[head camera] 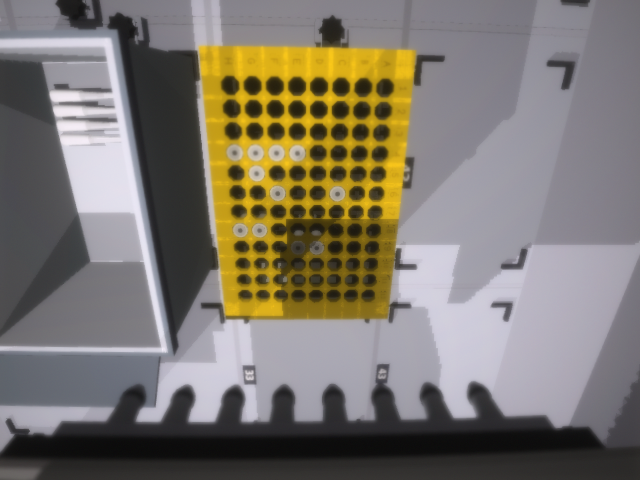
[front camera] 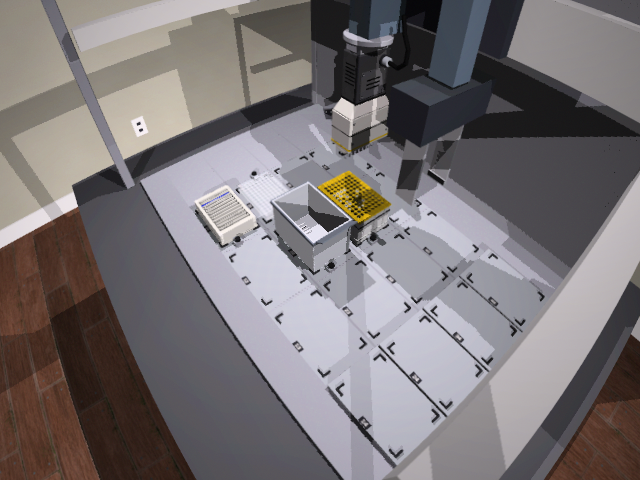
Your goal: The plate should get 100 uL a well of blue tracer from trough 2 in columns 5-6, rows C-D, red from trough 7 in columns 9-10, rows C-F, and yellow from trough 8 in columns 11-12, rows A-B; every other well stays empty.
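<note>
The pipetting head (front camera: 360, 121) is raised behind the yellow tip rack (front camera: 385, 203) (head camera: 305, 54). In the head view its eight dark nozzles (head camera: 333, 397) show no tips on them. Several pale tips stand scattered in the rack; most holes look dark. The white plate (front camera: 263, 190) lies behind the bin, and its wells are too small to read. The cream trough block (front camera: 237, 229) stands at the left, with a blue strip near its back end; other colours cannot be told. The parked plate gripper (front camera: 423, 187) hangs right of the head, fingers apart with nothing between them.
A tall grey open bin (front camera: 330, 254) (head camera: 111, 155) stands between the trough block and the tip rack, close beside the rack, with its rim at about rack height or higher. Small dark knobs stand at the holders' corners. A grey wall bounds the deck at the right.
</note>
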